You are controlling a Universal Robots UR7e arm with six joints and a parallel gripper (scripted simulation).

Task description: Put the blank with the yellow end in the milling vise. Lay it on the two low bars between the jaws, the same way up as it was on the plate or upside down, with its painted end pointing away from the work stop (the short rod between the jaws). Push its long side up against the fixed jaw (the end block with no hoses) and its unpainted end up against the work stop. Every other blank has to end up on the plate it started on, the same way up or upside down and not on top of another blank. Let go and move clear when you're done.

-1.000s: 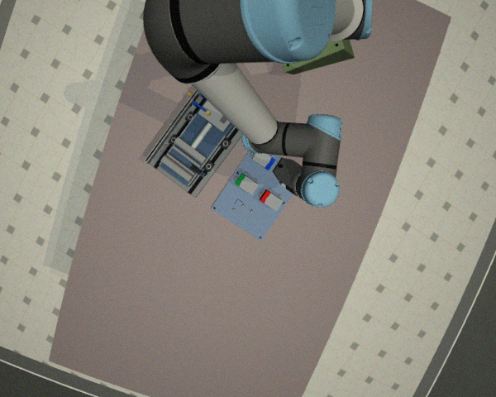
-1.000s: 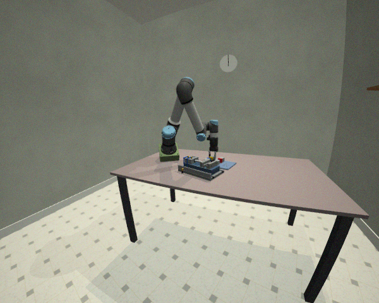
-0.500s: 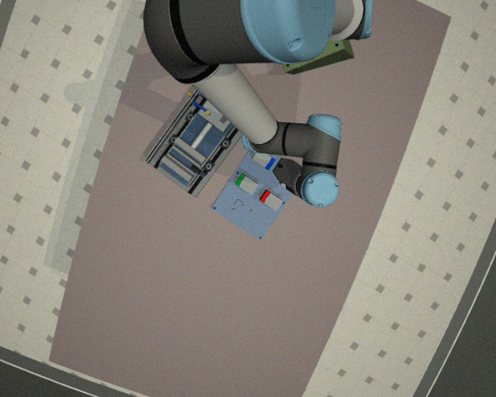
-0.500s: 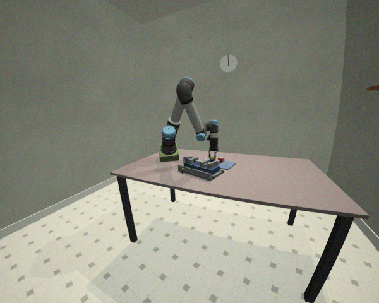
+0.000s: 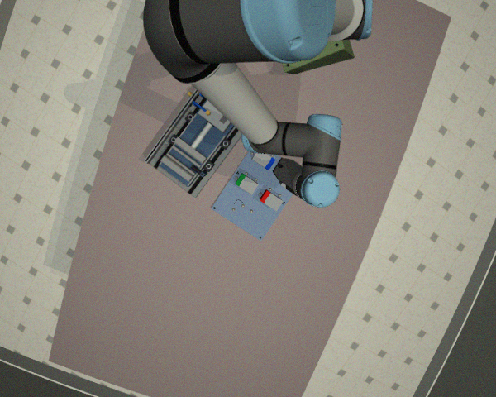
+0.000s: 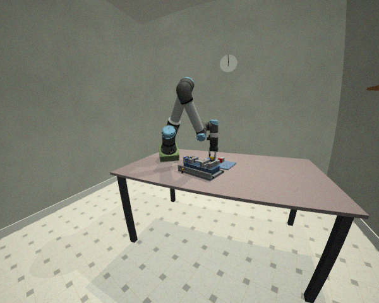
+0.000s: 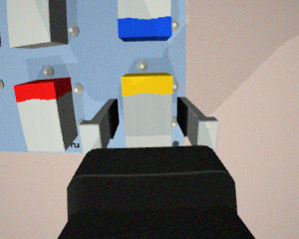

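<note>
Now: hand 20 mm above the yellow-ended blank. Also, from my hand: plate: 80 mm to the right, 60 mm ahead, 40 mm below; then blue-ended blank: 80 mm to the right, 40 mm behind, 20 mm below; then red-ended blank: 80 mm ahead, 40 mm to the right, 20 mm below.
</note>
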